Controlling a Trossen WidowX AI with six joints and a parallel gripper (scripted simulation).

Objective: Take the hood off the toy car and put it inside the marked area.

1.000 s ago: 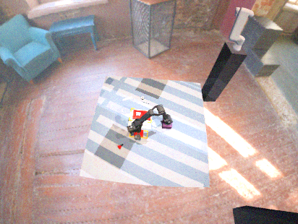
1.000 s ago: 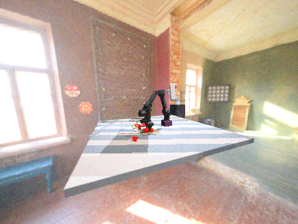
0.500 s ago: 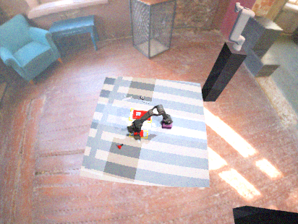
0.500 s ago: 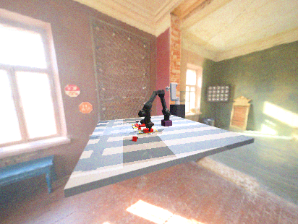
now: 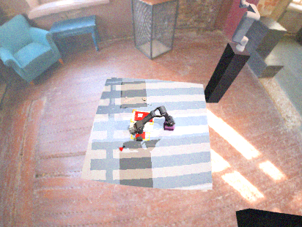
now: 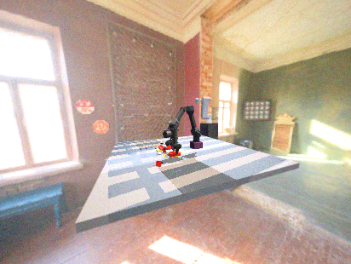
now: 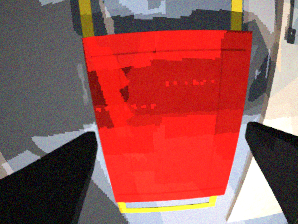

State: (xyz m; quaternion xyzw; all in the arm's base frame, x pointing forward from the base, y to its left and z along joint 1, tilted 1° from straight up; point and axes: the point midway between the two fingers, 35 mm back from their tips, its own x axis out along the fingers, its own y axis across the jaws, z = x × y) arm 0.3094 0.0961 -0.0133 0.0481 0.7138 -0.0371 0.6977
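Now: gripper tip right at the red hood.
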